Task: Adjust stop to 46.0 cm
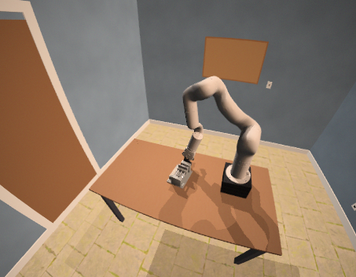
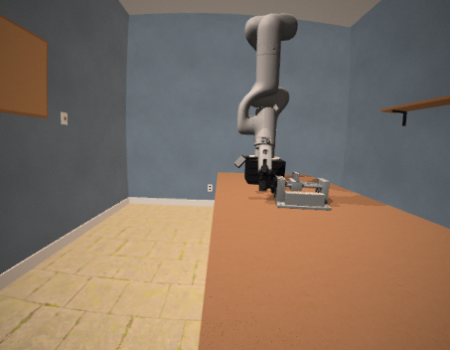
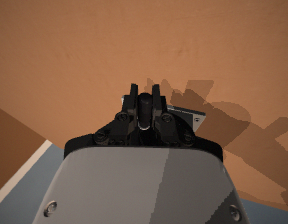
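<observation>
Right now the dark round handwheel handle is 1 cm to the left of my hand. The rest, counted from my hand: black handwheel: 2 cm to the left.
</observation>
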